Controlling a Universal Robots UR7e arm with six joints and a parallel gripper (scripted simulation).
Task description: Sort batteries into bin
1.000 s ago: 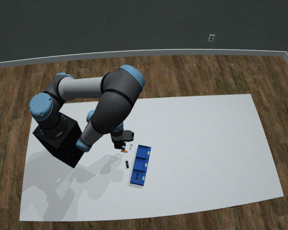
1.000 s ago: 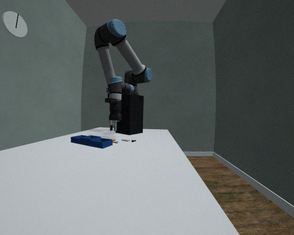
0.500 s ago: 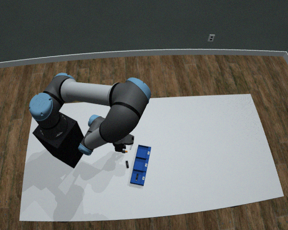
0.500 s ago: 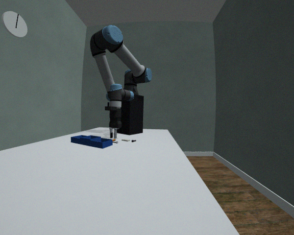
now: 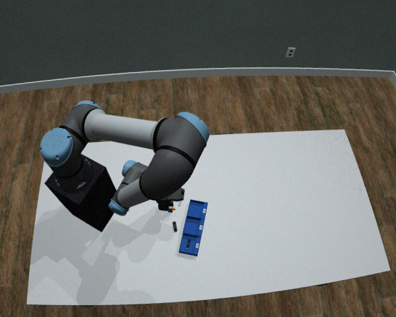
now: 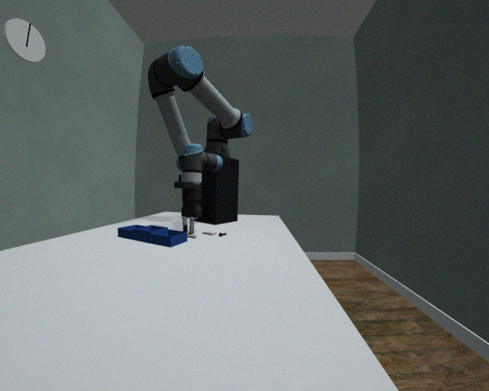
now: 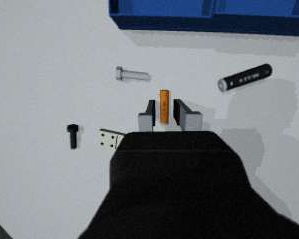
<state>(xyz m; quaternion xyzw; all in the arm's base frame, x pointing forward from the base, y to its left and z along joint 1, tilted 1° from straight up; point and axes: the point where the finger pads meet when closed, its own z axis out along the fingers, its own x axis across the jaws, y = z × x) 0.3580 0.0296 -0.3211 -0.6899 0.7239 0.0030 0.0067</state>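
Now: the orange battery 2 cm below my hand. From my hand the other things lie so: black screw: 13 cm to the left, 3 cm behind, 1 cm below; then silver bolt: 4 cm to the left, 4 cm ahead, 1 cm below; then dotted piece: 7 cm to the left, 4 cm behind, 2 cm below.
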